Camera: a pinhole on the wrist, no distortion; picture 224 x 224 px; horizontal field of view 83.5 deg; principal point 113.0 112.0 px. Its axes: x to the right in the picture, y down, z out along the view. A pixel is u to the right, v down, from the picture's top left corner.
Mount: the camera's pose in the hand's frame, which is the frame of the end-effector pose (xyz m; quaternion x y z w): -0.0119 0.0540 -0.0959 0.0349 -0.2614 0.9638 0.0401
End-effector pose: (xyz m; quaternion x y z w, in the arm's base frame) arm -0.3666 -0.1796 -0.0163 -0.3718 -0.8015 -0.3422 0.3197
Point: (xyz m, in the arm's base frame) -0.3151 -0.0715 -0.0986
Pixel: 154 28
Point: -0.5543 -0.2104 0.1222
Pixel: outside the picture
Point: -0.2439 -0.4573 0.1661
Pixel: behind the camera
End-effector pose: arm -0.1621 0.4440 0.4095 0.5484 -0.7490 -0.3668 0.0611
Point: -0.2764 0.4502 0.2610
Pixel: 76 67
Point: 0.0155 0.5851 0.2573
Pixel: 170 177
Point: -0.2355 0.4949 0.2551
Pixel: 101 82
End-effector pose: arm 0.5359 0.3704 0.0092 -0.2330 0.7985 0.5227 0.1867
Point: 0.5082 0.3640 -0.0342
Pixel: 61 116
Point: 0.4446 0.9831 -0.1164
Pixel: 118 8
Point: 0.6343 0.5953 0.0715
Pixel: 204 35
